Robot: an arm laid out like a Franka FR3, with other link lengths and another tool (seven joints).
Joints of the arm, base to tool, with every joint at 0 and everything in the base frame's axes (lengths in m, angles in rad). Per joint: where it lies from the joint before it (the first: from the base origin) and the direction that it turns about. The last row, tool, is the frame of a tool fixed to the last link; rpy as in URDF.
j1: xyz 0 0 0.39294 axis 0 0 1
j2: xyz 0 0 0 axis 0 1 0
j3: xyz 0 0 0.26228 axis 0 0 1
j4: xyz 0.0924 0 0 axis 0 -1 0
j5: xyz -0.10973 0 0.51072 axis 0 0 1
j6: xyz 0 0 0 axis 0 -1 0
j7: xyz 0.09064 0 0 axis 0 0 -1
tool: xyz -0.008 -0.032 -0.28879 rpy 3.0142 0 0.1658
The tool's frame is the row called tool.
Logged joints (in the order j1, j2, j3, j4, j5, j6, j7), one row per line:
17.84, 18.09, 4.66, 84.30, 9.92, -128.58, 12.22
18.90, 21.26, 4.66, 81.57, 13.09, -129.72, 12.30
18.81, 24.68, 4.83, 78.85, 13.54, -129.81, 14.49
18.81, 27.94, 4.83, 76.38, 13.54, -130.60, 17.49
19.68, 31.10, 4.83, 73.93, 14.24, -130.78, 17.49
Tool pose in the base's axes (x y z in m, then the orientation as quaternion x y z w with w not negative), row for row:
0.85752, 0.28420, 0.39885, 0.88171, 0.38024, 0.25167, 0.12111
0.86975, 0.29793, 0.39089, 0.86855, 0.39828, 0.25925, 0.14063
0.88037, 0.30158, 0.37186, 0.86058, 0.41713, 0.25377, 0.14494
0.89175, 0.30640, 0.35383, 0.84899, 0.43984, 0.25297, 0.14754
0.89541, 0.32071, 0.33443, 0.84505, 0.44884, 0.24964, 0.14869
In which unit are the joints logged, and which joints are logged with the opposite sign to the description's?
The joints are logged in degrees. Opposite sign: j4, j5, j6, j7.
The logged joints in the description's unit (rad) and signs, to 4 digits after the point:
0.3114, 0.3157, 0.0813, -1.4713, -0.1731, 2.2441, -0.2133
0.3299, 0.3711, 0.0813, -1.4237, -0.2285, 2.2640, -0.2147
0.3283, 0.4307, 0.0843, -1.3762, -0.2363, 2.2656, -0.2529
0.3283, 0.4876, 0.0843, -1.3331, -0.2363, 2.2794, -0.3053
0.3435, 0.5428, 0.0843, -1.2903, -0.2485, 2.2825, -0.3053

